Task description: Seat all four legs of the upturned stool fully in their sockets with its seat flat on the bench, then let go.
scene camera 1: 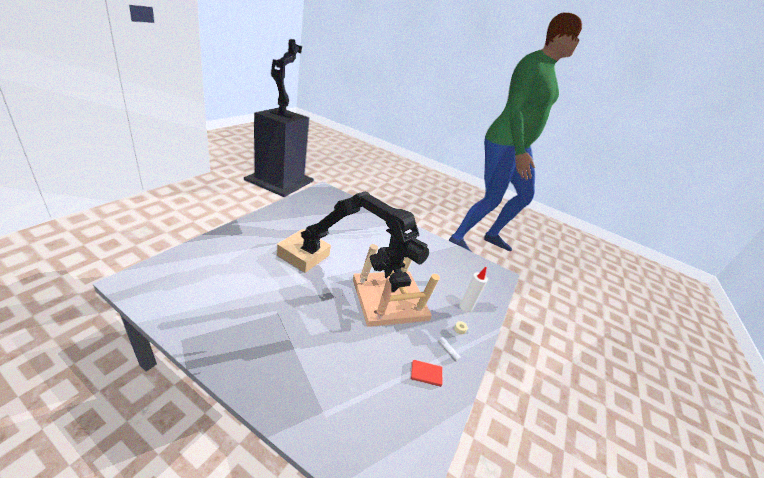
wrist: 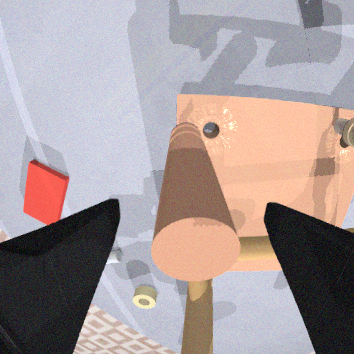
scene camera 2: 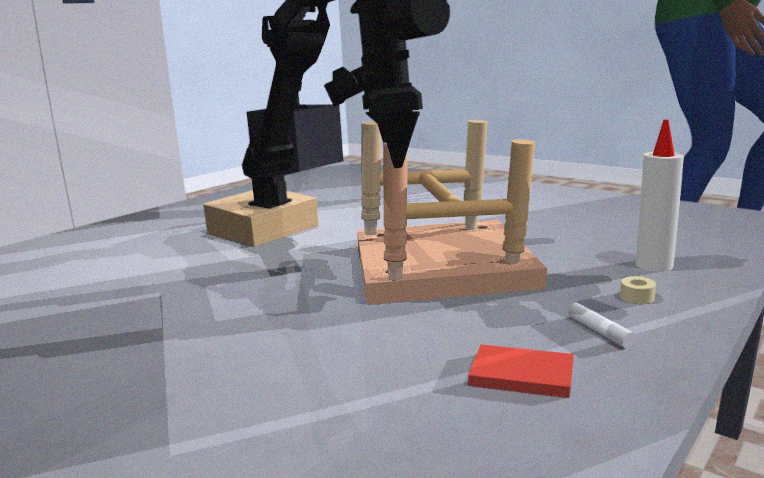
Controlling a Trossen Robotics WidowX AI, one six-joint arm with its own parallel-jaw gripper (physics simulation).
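Frame: origin at the arm's base, x ahead, y left, z up, level; centimetres.
Where they show: gripper, fingertip midpoint: (scene camera 1: 389, 285) (wrist: 193, 209) (scene camera 2: 395, 164); arm's base, link origin: (scene camera 1: 310, 247) (scene camera 2: 270, 202).
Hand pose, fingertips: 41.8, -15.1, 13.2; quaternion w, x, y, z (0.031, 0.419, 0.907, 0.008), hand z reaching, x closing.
Things, the pixels of their top centre, and the offset from my fingertips, as dx, dy, dz. "spot": a spot on its surface instead.
- near-left leg, top centre: (wrist: 183, 243) (scene camera 2: 391, 143) (scene camera 1: 390, 279) +0.0, -0.5, +2.9
- near-right leg, surface spot: (scene camera 2: 519, 197) (scene camera 1: 429, 293) spot: +13.0, +11.3, -5.9
- far-left leg, surface spot: (scene camera 2: 370, 163) (scene camera 1: 370, 261) spot: -12.1, +10.4, -2.5
- far-right leg, surface spot: (scene camera 2: 476, 146) spot: +0.1, +23.5, -1.2
- glue bottle, top centre: (scene camera 2: 665, 119) (scene camera 1: 485, 267) +28.7, +29.1, +3.6
- tape roll, top centre: (scene camera 2: 638, 282) (wrist: 143, 301) (scene camera 1: 462, 326) +29.3, +14.9, -16.9
- white cylinder, top centre: (scene camera 2: 601, 316) (scene camera 1: 450, 347) +27.8, +2.3, -17.2
- red block, top centre: (scene camera 2: 522, 364) (wrist: 41, 197) (scene camera 1: 427, 371) +23.4, -11.5, -17.9
The upturned stool's seat (scene camera 1: 369, 307) (scene camera 2: 450, 282) (wrist: 280, 145) lies on the bench. The near-left leg (scene camera 1: 385, 298) (scene camera 2: 395, 208) (wrist: 195, 247) is pinkish. The near-right leg (scene camera 1: 429, 291) (scene camera 2: 519, 197), far-left leg (scene camera 1: 367, 264) (scene camera 2: 370, 163) and far-right leg (scene camera 2: 476, 146) are tan. Pale tenons show below the legs' shoulders, above the seat. In the wrist view a dark socket (wrist: 211, 130) shows beside the near-left leg's foot, and another socket (wrist: 344, 142) beside a pale tenon. My gripper (scene camera 1: 396, 285) (scene camera 2: 398, 163) (wrist: 193, 209) is open, its fingers astride the near-left leg's top, with gaps both sides.
Rails (scene camera 2: 456, 208) join the legs. A glue bottle (scene camera 1: 473, 291) (scene camera 2: 658, 211), tape roll (scene camera 1: 461, 327) (scene camera 2: 637, 290) (wrist: 144, 297), white cylinder (scene camera 1: 449, 348) (scene camera 2: 600, 325) and red block (scene camera 1: 426, 372) (scene camera 2: 521, 369) (wrist: 46, 192) are on the bench. A person (scene camera 1: 529, 101) stands beyond it.
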